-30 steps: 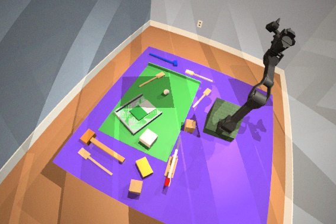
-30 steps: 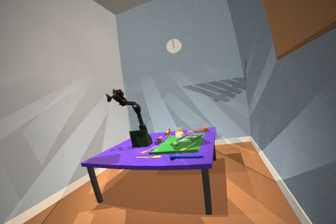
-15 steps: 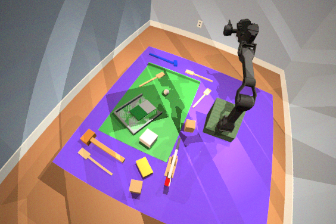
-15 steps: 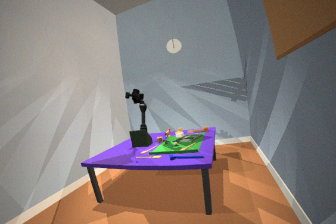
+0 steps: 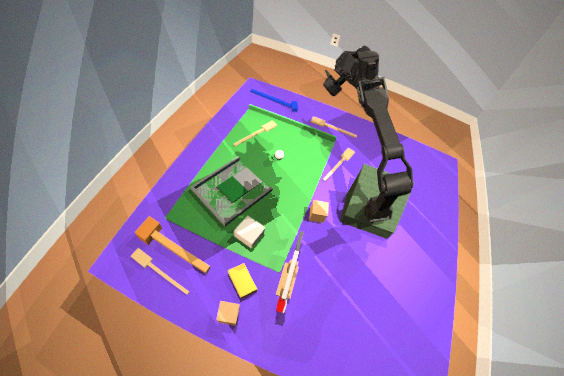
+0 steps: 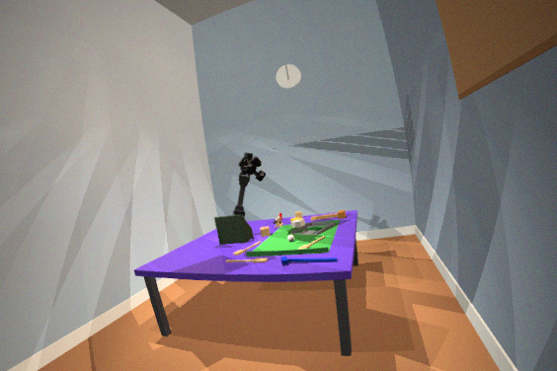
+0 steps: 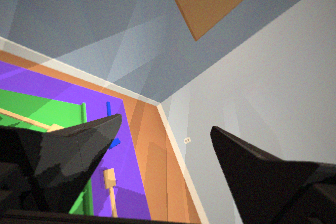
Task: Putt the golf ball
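My gripper tip is now 70 mm past the red putter, 590 mm to the right of it and 430 mm above it. Round my gripper tip: white golf ball (120 mm ahead, 80 mm to the left, 460 mm below); then blue putter (250 mm ahead, 310 mm to the right, 470 mm below); then green mat (170 mm ahead, 190 mm to the left, 480 mm below).
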